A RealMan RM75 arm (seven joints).
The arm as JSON. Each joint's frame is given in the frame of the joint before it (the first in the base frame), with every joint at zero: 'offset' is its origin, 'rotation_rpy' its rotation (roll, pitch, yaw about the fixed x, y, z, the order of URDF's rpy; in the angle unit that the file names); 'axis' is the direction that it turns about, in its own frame. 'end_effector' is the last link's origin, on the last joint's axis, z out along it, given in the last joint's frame.
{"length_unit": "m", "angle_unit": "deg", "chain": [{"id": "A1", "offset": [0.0, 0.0, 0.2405], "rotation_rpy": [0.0, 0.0, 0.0], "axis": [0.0, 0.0, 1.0]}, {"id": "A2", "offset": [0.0, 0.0, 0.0], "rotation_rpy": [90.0, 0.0, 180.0], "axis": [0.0, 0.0, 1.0]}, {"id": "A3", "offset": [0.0, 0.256, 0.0], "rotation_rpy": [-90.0, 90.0, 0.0], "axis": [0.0, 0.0, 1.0]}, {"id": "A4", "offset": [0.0, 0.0, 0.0], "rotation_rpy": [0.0, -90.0, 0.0], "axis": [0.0, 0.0, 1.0]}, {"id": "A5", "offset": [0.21, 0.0, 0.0], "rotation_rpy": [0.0, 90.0, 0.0], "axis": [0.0, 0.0, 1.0]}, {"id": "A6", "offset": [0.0, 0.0, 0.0], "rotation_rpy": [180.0, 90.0, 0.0], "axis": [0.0, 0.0, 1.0]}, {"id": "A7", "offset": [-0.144, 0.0, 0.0], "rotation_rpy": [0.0, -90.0, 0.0], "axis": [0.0, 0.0, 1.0]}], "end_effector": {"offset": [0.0, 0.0, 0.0], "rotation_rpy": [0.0, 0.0, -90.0]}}
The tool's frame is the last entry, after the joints.
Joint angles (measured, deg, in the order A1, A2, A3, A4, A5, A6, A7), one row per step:
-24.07, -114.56, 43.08, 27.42, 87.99, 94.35, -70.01
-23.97, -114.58, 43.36, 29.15, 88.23, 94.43, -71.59
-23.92, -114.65, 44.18, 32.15, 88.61, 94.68, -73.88
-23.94, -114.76, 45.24, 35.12, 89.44, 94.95, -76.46
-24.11, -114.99, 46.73, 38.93, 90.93, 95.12, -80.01
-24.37, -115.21, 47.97, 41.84, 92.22, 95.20, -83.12
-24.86, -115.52, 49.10, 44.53, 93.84, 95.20, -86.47
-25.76, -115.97, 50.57, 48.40, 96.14, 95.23, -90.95
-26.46, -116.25, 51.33, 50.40, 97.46, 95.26, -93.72
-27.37, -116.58, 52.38, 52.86, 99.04, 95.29, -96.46
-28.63, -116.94, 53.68, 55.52, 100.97, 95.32, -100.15
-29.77, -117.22, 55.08, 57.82, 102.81, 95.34, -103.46
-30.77, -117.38, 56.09, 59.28, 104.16, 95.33, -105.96
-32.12, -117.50, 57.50, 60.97, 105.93, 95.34, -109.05
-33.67, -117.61, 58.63, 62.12, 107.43, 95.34, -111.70
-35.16, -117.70, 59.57, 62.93, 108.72, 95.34, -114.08
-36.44, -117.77, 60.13, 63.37, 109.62, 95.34, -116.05
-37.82, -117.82, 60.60, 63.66, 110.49, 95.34, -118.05
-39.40, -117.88, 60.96, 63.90, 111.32, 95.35, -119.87
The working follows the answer.
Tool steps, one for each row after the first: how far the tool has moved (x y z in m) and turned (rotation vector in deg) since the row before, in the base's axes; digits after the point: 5 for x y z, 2 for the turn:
0.00218, 0.00161, 0.00334, -0.47, 0.35, -0.24
0.00540, 0.00268, 0.00462, -0.84, 0.88, -1.00
0.00596, 0.00194, 0.00255, -1.56, 1.13, -0.95
0.00839, 0.00254, 0.00129, -2.42, 1.79, -1.02
0.00730, 0.00210, 0.00002, -2.16, 1.42, -0.54
0.00781, 0.00247, -0.00137, -2.40, 1.48, -0.22
0.01238, 0.00412, -0.00140, -2.87, 2.31, -0.55
0.00773, 0.00266, -0.00117, -1.68, 1.19, -0.08
0.01002, 0.00316, -0.00157, -1.63, 1.75, -0.67
0.01229, 0.00376, -0.00243, -2.13, 2.06, -0.35
0.01084, 0.00275, -0.00287, -1.92, 2.14, -0.27
0.00822, 0.00232, -0.00223, -1.37, 1.57, -0.08
0.01028, 0.00274, -0.00308, -1.70, 2.21, -0.14
0.01040, 0.00316, -0.00298, -1.39, 1.82, -0.22
0.00940, 0.00285, -0.00275, -1.18, 1.55, -0.09
0.00765, 0.00251, -0.00188, -0.86, 1.00, 0.14
0.00783, 0.00271, -0.00176, -0.82, 0.94, 0.23
0.00902, 0.00308, -0.00152, -0.67, 0.87, -0.05

Tool pose at each row, in the base's axes (x y z in m, rotation vector in deg; rounded; the steps above come from the unrounded poses):
-0.27734, 0.31060, 0.03634, -138.76, -33.57, -65.50
-0.27516, 0.31222, 0.03968, -139.44, -33.52, -65.13
-0.26977, 0.31490, 0.04430, -141.09, -32.67, -64.37
-0.26381, 0.31684, 0.04685, -143.42, -32.31, -63.22
-0.25542, 0.31938, 0.04814, -146.77, -32.26, -61.17
-0.24813, 0.32148, 0.04815, -149.47, -32.70, -59.39
-0.24032, 0.32395, 0.04678, -152.20, -33.67, -57.35
-0.22793, 0.32807, 0.04538, -155.77, -34.34, -54.14
-0.22021, 0.33073, 0.04421, -157.66, -35.08, -52.38
-0.21019, 0.33389, 0.04265, -159.95, -34.91, -49.89
-0.19790, 0.33764, 0.04022, -162.56, -35.41, -46.80
-0.18706, 0.34039, 0.03735, -164.90, -35.86, -43.51
-0.17885, 0.34271, 0.03512, -166.47, -36.34, -41.03
-0.16856, 0.34545, 0.03204, -168.44, -36.82, -37.53
-0.15816, 0.34861, 0.02906, -170.05, -37.05, -34.60
-0.14876, 0.35146, 0.02631, -171.33, -37.39, -32.06
-0.14111, 0.35397, 0.02443, -172.13, -37.94, -30.38
-0.13328, 0.35668, 0.02267, -172.83, -38.60, -28.78
-0.12426, 0.35975, 0.02115, -173.52, -38.77, -27.32

